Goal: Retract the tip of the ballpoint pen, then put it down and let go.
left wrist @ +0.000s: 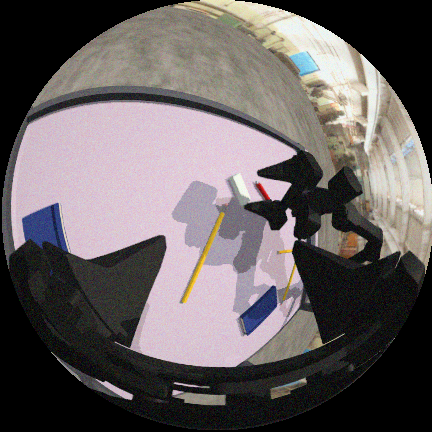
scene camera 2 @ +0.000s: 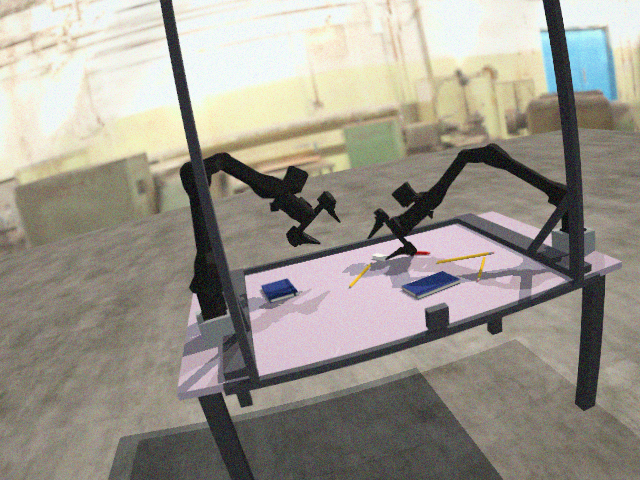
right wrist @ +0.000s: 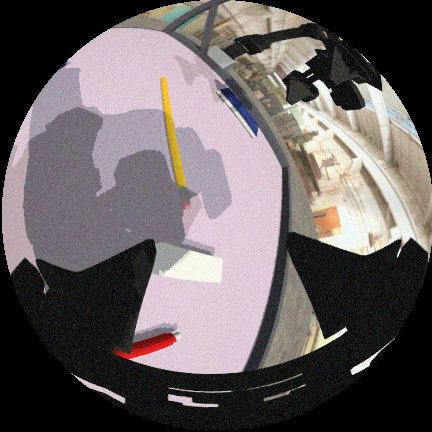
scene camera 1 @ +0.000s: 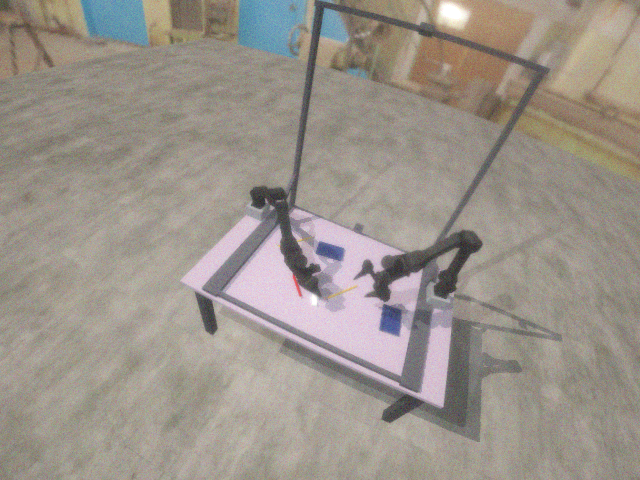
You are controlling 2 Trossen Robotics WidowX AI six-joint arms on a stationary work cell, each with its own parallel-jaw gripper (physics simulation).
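Frame: origin at the left arm's base, x back, y right, z up, level; metres.
Where they show: left gripper, fingertip midpoint: [left wrist: 231,245] [scene camera 2: 330,232] [right wrist: 307,92] [scene camera 1: 358,288]; right gripper, fingertip midpoint: [left wrist: 249,191] [scene camera 2: 376,249] [right wrist: 221,243] [scene camera 1: 318,295]; left arm's base, origin of the base link: [scene camera 2: 214,313] [right wrist: 227,54] [scene camera 1: 440,292]; right arm's base, origin of the base link: [scene camera 1: 258,204].
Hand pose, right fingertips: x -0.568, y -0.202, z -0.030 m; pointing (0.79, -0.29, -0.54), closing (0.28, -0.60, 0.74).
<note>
Each offset is from my right fingertips to the centre of the thing.
The red ballpoint pen @(dx -0.110, dy +0.041, dz -0.034 m) [scene camera 1: 297,285] [scene camera 2: 422,253] [left wrist: 263,192] [right wrist: 152,345] lies on the table beside the white block. A silver end shows in the right wrist view; whether its tip is out is too small to tell. Part of the pen is hidden behind a finger there. My right gripper [scene camera 2: 378,248] [left wrist: 249,191] [right wrist: 221,243] is open and empty, low over the table near the white block and pen. My left gripper [scene camera 1: 361,287] [scene camera 2: 329,232] [left wrist: 231,245] is open and empty, higher up and away from the pen.
The white block @(dx -0.013, dy -0.007, dz -0.033 m) [scene camera 1: 314,299] [scene camera 2: 379,256] [left wrist: 238,187] [right wrist: 200,265] lies between the pen and a yellow pencil @(dx +0.098, dy +0.079, dz -0.036 m) [scene camera 1: 342,291] [scene camera 2: 360,275] [left wrist: 202,257] [right wrist: 172,135]. Two more pencils @(dx -0.205, dy +0.220, dz -0.036 m) [scene camera 2: 465,257] @(dx -0.185, dy +0.327, dz -0.036 m) [scene camera 2: 481,268] and two blue books @(dx -0.010, dy +0.319, dz -0.033 m) [scene camera 1: 330,250] @(dx +0.347, dy +0.009, dz -0.033 m) [scene camera 1: 390,319] [scene camera 2: 430,284] [scene camera 2: 279,289] lie around.
</note>
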